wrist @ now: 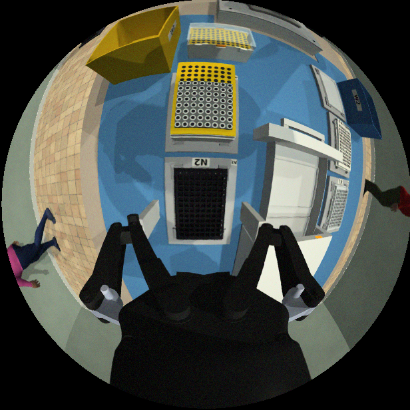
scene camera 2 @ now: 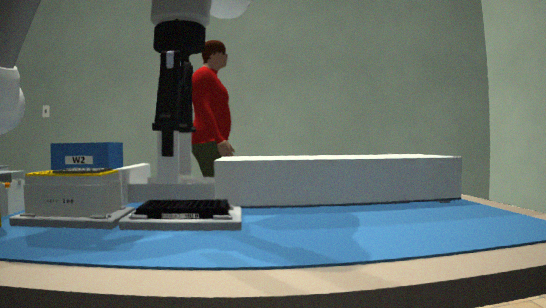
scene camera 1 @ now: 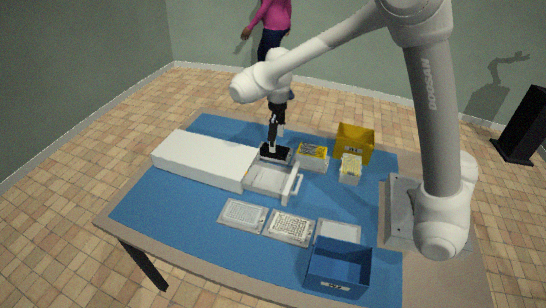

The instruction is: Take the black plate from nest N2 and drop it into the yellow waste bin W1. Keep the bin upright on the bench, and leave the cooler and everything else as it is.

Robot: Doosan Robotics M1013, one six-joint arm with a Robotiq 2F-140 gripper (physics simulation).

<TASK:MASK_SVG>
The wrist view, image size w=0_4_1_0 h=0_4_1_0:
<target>my gripper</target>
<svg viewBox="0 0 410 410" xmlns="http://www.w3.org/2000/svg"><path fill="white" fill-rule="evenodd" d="M110 224L97 256L93 273L79 292L80 300L102 323L111 321L120 325L121 339L114 350L110 370L110 385L143 399L166 405L191 408L222 408L270 399L311 380L300 344L288 334L288 322L294 319L297 321L304 319L321 302L325 294L321 286L311 276L306 260L289 226L280 225L279 228L273 228L272 224L266 223L262 216L248 202L242 202L240 221L254 244L237 276L232 276L229 272L214 272L210 274L176 272L176 275L170 276L148 242L148 237L160 218L158 200L153 199L139 215L128 214L126 216L128 226L122 226L120 222ZM269 245L274 246L283 296L282 303L256 288ZM132 244L148 290L123 306L120 299L124 252L126 244Z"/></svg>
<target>black plate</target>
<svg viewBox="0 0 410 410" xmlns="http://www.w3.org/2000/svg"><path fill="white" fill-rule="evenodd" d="M174 168L176 239L222 239L227 168Z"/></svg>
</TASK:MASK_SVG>
